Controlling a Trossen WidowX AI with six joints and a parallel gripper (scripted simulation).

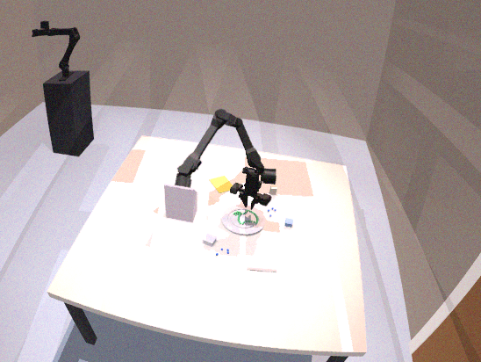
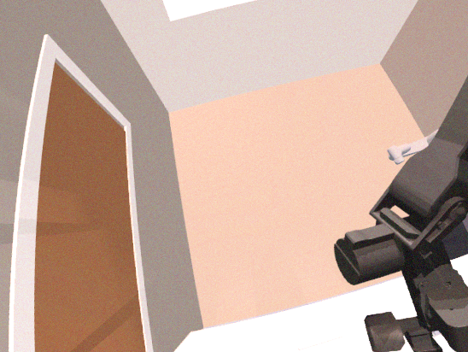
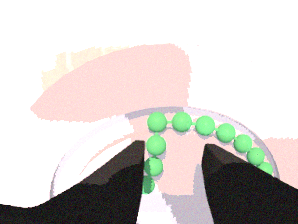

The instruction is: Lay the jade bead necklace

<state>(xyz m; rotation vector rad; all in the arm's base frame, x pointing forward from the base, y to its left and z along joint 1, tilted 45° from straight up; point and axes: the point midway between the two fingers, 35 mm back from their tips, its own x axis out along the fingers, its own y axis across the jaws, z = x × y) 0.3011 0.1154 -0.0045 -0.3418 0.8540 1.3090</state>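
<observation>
Now: the round white bead board 2 cm behind my gripper tip, 6 cm to the right of it and 2 cm below it. From my gripper tip the other things lie so: yellow sheet (16 cm behind, 19 cm to the left, 3 cm below); then blue block (20 cm ahead, 3 cm to the right, 2 cm below); then cream block (11 cm ahead, 19 cm to the left, 1 cm below).
</observation>
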